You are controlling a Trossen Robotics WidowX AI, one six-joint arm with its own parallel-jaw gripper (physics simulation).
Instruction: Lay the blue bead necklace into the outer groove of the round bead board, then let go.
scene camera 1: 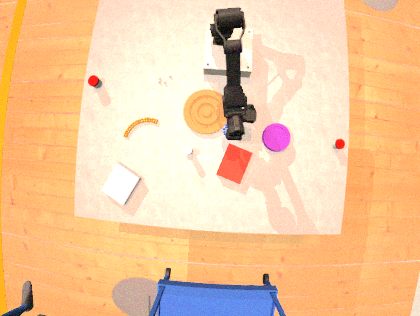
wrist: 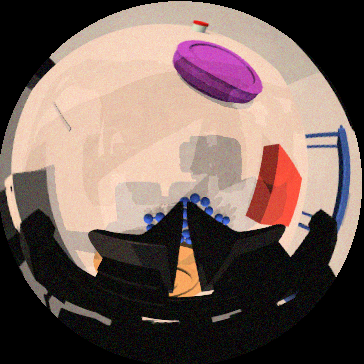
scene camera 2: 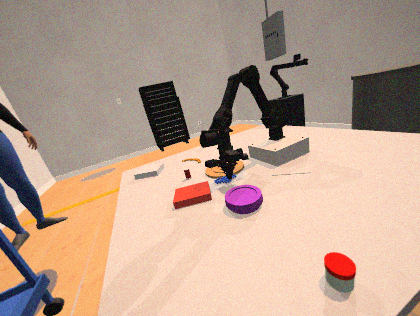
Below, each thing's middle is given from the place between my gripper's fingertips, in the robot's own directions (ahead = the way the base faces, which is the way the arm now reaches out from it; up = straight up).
The round bead board (scene camera 1: 203,111) is 4 cm behind my hand and 14 cm to the right of it. The rest, counted from my hand: white box (scene camera 1: 121,183) 33 cm ahead, 48 cm to the right, 1 cm above; then purple disc (scene camera 2: 244,199) 4 cm ahead, 18 cm to the left, 1 cm above; then red block (scene camera 1: 235,160) 17 cm ahead, 1 cm to the left, 1 cm above.
